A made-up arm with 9 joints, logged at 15 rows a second.
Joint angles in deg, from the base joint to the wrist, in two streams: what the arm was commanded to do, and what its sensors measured. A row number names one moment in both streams.
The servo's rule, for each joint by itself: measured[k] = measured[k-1] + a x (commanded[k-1-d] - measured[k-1]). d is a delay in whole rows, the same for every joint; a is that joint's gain. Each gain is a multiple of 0.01, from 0.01 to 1. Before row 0 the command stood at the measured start. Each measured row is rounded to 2 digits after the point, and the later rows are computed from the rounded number. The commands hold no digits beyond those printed.
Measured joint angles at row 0: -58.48 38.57 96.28 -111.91 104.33 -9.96 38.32 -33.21 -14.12
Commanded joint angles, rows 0 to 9: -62.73 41.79 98.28 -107.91 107.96 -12.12 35.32 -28.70 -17.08; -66.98 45.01 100.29 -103.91 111.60 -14.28 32.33 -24.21 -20.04; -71.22 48.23 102.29 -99.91 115.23 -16.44 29.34 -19.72 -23.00; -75.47 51.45 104.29 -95.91 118.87 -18.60 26.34 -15.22 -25.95; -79.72 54.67 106.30 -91.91 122.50 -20.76 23.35 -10.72 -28.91; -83.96 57.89 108.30 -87.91 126.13 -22.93 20.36 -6.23 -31.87; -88.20 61.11 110.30 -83.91 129.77 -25.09 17.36 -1.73 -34.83; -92.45 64.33 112.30 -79.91 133.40 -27.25 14.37 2.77 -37.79; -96.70 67.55 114.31 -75.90 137.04 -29.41 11.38 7.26 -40.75; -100.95 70.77 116.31 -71.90 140.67 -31.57 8.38 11.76 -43.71
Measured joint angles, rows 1 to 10: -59.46 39.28 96.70 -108.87 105.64 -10.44 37.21 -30.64 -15.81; -61.19 40.54 97.45 -105.10 107.79 -11.28 35.40 -26.97 -18.22; -63.50 42.23 98.47 -101.16 110.47 -12.42 33.16 -22.84 -20.94; -66.25 44.26 99.69 -97.17 113.49 -13.78 30.64 -18.50 -23.80; -69.35 46.55 101.08 -93.17 116.73 -15.32 27.94 -14.07 -26.71; -72.71 49.04 102.60 -89.17 120.11 -16.99 25.14 -9.60 -29.65; -76.27 51.70 104.22 -85.17 123.59 -18.77 22.26 -5.11 -32.60; -79.99 54.48 105.92 -81.17 127.12 -20.64 19.34 -0.62 -35.56; -83.83 57.36 107.68 -77.16 130.69 -22.57 16.39 3.87 -38.52; -87.77 60.31 109.49 -73.16 134.28 -24.55 13.43 8.37 -41.48
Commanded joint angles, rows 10 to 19: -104.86 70.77 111.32 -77.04 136.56 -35.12 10.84 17.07 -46.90; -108.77 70.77 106.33 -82.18 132.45 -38.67 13.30 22.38 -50.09; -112.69 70.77 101.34 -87.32 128.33 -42.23 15.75 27.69 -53.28; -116.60 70.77 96.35 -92.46 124.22 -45.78 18.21 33.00 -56.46; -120.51 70.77 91.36 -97.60 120.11 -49.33 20.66 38.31 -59.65; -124.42 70.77 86.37 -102.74 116.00 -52.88 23.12 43.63 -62.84; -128.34 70.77 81.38 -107.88 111.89 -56.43 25.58 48.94 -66.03; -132.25 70.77 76.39 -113.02 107.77 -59.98 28.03 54.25 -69.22; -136.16 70.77 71.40 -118.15 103.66 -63.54 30.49 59.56 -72.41; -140.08 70.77 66.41 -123.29 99.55 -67.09 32.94 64.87 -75.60
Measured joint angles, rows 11 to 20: -91.70 62.61 109.87 -76.11 135.10 -26.88 12.47 13.33 -44.57; -95.63 64.41 109.13 -80.72 134.15 -29.47 12.78 18.49 -47.72; -99.55 65.81 107.49 -85.74 132.05 -32.28 13.88 23.73 -50.89; -103.47 66.90 105.15 -90.85 129.23 -35.25 15.48 29.01 -54.06; -107.39 67.75 102.25 -95.98 125.95 -38.35 17.40 34.31 -57.25; -111.31 68.41 98.92 -101.12 122.37 -41.55 19.52 39.62 -60.44; -115.23 68.93 95.24 -106.26 118.60 -44.82 21.76 44.93 -63.63; -119.14 69.33 91.28 -111.40 114.70 -48.16 24.08 50.24 -66.82; -123.05 69.65 87.11 -116.53 110.73 -51.54 26.45 55.55 -70.01; -126.97 69.90 82.76 -121.67 106.71 -54.96 28.85 60.86 -73.20
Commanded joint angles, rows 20 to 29: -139.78 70.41 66.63 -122.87 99.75 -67.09 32.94 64.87 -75.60; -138.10 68.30 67.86 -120.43 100.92 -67.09 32.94 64.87 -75.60; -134.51 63.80 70.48 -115.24 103.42 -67.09 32.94 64.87 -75.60; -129.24 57.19 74.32 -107.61 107.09 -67.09 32.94 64.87 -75.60; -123.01 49.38 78.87 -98.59 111.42 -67.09 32.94 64.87 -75.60; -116.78 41.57 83.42 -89.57 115.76 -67.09 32.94 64.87 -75.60; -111.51 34.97 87.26 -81.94 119.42 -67.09 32.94 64.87 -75.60; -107.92 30.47 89.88 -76.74 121.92 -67.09 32.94 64.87 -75.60; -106.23 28.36 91.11 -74.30 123.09 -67.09 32.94 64.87 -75.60; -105.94 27.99 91.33 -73.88 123.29 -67.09 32.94 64.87 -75.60
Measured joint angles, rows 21 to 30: -129.92 70.01 79.37 -122.58 104.20 -57.63 30.36 63.15 -74.57; -131.80 69.63 76.95 -120.95 103.02 -59.71 31.31 64.13 -75.16; -132.42 68.35 75.59 -116.61 103.16 -61.33 31.91 64.55 -75.41; -131.69 65.89 75.32 -109.77 104.57 -62.60 32.29 64.73 -75.52; -129.69 62.26 76.07 -101.27 107.04 -63.59 32.53 64.81 -75.57; -126.72 57.71 77.61 -92.38 110.18 -64.36 32.68 64.84 -75.59; -123.22 52.71 79.64 -84.45 113.51 -64.96 32.78 64.86 -75.60; -119.70 47.82 81.79 -78.59 116.54 -65.43 32.84 64.87 -75.60; -116.60 43.54 83.75 -75.33 118.90 -65.80 32.88 64.87 -75.60; -114.15 40.12 85.34 -74.23 120.48 -66.08 32.90 64.87 -75.60
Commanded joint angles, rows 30 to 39: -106.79 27.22 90.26 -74.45 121.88 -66.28 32.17 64.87 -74.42; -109.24 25.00 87.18 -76.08 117.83 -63.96 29.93 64.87 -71.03; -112.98 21.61 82.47 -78.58 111.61 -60.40 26.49 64.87 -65.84; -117.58 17.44 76.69 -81.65 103.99 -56.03 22.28 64.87 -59.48; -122.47 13.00 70.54 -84.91 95.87 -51.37 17.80 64.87 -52.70; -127.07 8.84 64.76 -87.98 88.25 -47.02 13.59 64.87 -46.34; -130.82 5.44 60.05 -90.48 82.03 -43.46 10.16 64.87 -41.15; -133.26 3.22 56.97 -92.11 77.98 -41.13 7.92 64.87 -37.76; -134.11 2.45 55.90 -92.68 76.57 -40.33 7.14 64.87 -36.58; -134.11 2.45 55.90 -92.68 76.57 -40.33 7.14 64.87 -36.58
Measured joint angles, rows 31 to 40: -112.46 37.28 86.37 -74.40 120.98 -66.12 32.63 64.87 -74.93; -111.72 34.58 86.54 -75.68 119.85 -65.64 31.63 64.87 -72.71; -112.01 31.73 85.69 -77.88 116.88 -64.49 29.73 64.87 -68.79; -113.29 28.59 83.80 -80.75 112.24 -62.63 26.97 64.87 -63.48; -115.40 25.16 81.02 -83.91 106.35 -60.15 23.58 64.87 -57.34; -118.08 21.57 77.61 -87.00 99.83 -57.26 19.88 64.87 -51.07; -121.01 18.02 73.92 -89.64 93.42 -54.22 16.28 64.87 -45.42; -123.83 14.76 70.36 -91.52 87.86 -51.34 13.19 64.87 -41.05; -126.19 12.05 67.32 -92.40 83.80 -48.92 10.95 64.87 -38.50; -128.01 9.94 64.92 -92.61 81.20 -47.03 9.54 64.87 -37.41
